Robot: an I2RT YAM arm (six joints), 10 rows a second.
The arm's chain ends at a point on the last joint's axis. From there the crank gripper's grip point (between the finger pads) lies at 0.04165 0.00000 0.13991 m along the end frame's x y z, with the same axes.
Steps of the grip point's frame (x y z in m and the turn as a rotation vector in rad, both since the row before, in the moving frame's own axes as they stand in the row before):
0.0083, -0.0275, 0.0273, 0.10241, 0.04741, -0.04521
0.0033, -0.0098, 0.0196, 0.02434, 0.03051, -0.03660
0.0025, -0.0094, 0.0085, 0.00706, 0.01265, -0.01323
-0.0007, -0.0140, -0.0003, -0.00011, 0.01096, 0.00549
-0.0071, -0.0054, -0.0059, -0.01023, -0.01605, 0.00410
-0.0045, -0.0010, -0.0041, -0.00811, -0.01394, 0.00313
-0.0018, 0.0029, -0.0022, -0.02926, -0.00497, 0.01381
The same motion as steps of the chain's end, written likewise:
0.0021, -0.0113, 0.0303, 0.10241, 0.04741, -0.04521
-0.0009, -0.0048, 0.0210, 0.02434, 0.03051, -0.03660
0.0007, -0.0079, 0.0090, 0.00706, 0.01265, -0.01323
-0.0022, -0.0142, 0.0002, -0.00011, 0.01096, 0.00549
-0.0048, -0.0070, -0.0065, -0.01023, -0.01605, 0.00410
-0.0025, -0.0023, -0.0047, -0.00811, -0.01394, 0.00313
-0.0011, -0.0018, -0.0023, -0.02926, -0.00497, 0.01381

